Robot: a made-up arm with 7 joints. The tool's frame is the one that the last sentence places.
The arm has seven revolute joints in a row. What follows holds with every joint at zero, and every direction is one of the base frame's. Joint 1 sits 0.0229 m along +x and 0.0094 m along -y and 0.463 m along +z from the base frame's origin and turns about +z. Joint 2 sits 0.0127 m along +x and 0.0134 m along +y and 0.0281 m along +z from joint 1 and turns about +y. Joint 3 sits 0.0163 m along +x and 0.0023 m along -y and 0.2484 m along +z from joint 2 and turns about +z. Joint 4 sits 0.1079 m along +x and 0.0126 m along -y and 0.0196 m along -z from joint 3 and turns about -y. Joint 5 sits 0.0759 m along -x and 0.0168 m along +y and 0.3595 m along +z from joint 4 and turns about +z. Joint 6 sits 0.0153 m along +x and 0.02 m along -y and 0.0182 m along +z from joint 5 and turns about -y. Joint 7 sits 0.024 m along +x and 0.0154 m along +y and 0.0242 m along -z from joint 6 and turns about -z. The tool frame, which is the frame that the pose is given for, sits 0.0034 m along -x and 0.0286 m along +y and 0.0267 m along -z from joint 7; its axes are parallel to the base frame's.
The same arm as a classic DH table. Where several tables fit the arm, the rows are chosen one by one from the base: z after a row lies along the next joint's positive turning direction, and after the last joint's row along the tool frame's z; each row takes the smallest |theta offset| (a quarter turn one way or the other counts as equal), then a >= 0, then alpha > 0; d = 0 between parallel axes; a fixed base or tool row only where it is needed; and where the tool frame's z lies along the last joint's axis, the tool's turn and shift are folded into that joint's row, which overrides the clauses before.
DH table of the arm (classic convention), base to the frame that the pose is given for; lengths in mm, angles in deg. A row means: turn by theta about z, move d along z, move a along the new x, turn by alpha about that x. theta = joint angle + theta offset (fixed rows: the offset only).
base (fixed): theta0 -22.32; d 0; a 24.8; alpha 0
joint 1: theta0 22.32; d 491.1; a 12.7; alpha -90
joint 2: theta0 0; d 11.1; a 16.3; alpha 90
joint 3: theta0 0; d 228.8; a 107.9; alpha 90
joint 4: theta0 0; d -4.2; a -75.9; alpha -90
joint 5: theta0 0; d 377.7; a 15.3; alpha 90
joint 6: theta0 0; d 4.6; a 24; alpha 90
joint 7: theta0 83.22; d 0; a -28.8; alpha 180
tool (fixed): theta0 83.22; d -50.9; a 0; alpha 0

